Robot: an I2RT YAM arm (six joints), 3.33 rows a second.
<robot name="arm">
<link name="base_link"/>
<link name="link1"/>
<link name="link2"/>
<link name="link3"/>
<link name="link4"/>
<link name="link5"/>
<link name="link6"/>
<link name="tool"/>
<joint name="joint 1" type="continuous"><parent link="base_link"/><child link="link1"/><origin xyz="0 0 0.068" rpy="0 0 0"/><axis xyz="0 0 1"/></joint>
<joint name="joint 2" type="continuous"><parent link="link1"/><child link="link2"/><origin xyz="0.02 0.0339 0.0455" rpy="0 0 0"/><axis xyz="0 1 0"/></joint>
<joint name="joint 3" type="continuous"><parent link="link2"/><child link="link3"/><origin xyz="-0.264 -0.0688 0" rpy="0 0 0"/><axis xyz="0 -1 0"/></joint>
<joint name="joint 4" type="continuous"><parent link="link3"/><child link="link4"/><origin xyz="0.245 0.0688 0.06" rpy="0 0 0"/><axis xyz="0 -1 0"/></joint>
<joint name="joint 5" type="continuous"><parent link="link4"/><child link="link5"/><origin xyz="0.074 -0.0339 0.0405" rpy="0 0 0"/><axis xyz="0 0 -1"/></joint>
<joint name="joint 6" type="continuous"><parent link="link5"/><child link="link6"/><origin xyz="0.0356 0 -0.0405" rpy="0 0 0"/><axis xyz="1 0 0"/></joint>
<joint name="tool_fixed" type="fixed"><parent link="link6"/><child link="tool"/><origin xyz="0 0 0" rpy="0 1.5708 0"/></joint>
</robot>
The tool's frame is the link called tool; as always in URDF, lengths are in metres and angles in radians. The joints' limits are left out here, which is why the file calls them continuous.
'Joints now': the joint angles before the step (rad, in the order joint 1, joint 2, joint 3, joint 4, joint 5, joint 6). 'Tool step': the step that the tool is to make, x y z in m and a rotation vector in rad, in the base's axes. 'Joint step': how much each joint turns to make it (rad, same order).
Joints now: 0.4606 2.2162 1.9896 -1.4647 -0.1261 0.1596
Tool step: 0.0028 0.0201 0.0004 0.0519 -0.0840 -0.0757
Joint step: 0.0378 -0.0021 0.0010 0.1107 -0.0145 0.1138
